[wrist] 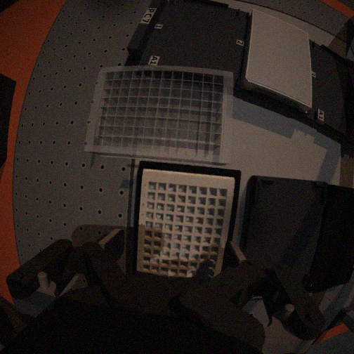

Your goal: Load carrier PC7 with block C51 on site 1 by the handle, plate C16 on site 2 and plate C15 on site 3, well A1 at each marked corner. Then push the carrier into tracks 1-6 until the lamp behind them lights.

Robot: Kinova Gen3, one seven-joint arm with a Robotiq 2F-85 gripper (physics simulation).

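Carrier PC7 (200, 40) lies dark across the top of the wrist view, with its name label at the left. A pale flat-topped plate (279, 57) sits on site 2, between labels 2 and 3. The parts of sites 1 and 3 that show are bare. A translucent gridded plate (160, 115) lies in front of site 1. A white gridded plate or block (185, 210) sits in a black-rimmed holder (237, 192). My gripper (173, 246) is open and empty, its fingertips apart at the left and right of this holder's lower part. No C-number is readable; tracks and lamp do not show.
A dark box-like holder (282, 220) stands close to the right of the white gridded piece. A perforated grey deck (55, 150) extends at the left, with an orange surface (30, 30) beyond its edge. Another dark object (5, 115) shows at the left border.
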